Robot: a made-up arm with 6 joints.
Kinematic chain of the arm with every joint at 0, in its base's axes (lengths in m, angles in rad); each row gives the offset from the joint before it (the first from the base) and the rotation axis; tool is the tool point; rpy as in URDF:
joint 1: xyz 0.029 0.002 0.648 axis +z
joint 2: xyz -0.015 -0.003 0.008 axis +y
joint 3: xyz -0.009 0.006 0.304 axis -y
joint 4: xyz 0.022 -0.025 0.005 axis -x
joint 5: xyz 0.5 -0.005 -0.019 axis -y
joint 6: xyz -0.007 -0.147 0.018 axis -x
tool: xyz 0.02 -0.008 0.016 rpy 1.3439 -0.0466 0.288
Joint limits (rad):
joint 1: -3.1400..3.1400
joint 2: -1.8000..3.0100
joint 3: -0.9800..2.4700
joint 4: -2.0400..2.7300
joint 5: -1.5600..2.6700
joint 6: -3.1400..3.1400
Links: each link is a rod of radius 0.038 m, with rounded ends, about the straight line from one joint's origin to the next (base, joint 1, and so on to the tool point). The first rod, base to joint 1, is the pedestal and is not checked.
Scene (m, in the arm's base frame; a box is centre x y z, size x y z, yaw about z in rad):
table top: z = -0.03
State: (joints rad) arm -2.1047 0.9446 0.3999 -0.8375 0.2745 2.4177
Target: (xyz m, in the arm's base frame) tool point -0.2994 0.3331 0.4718
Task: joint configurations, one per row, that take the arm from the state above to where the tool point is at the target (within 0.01 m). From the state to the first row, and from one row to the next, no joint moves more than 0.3 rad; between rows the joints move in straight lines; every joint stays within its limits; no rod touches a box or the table.
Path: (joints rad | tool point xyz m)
1: -1.9543 1.2178 0.2976 -0.8196 0.2662 2.4228 | -0.2654 -0.4310 0.2877
2: -1.8039 1.4911 0.1952 -0.8017 0.2579 2.4280 | -0.1591 -0.3023 0.1514
3: -1.6535 1.7643 0.0929 -0.7838 0.2496 2.4331 | -0.0964 -0.1259 0.0867
4: -1.5030 2.0376 -0.0094 -0.7659 0.2413 2.4382 | -0.0913 0.0598 0.0969
5: -1.3526 2.3108 -0.1118 -0.7480 0.2330 2.4434 | -0.1389 0.2156 0.1758
6: -1.2022 2.5841 -0.2141 -0.7301 0.2247 2.4485 | -0.2185 0.3115 0.3080
7: -1.0518 2.8573 -0.3164 -0.7122 0.2165 2.4536 | -0.2994 0.3331 0.4718

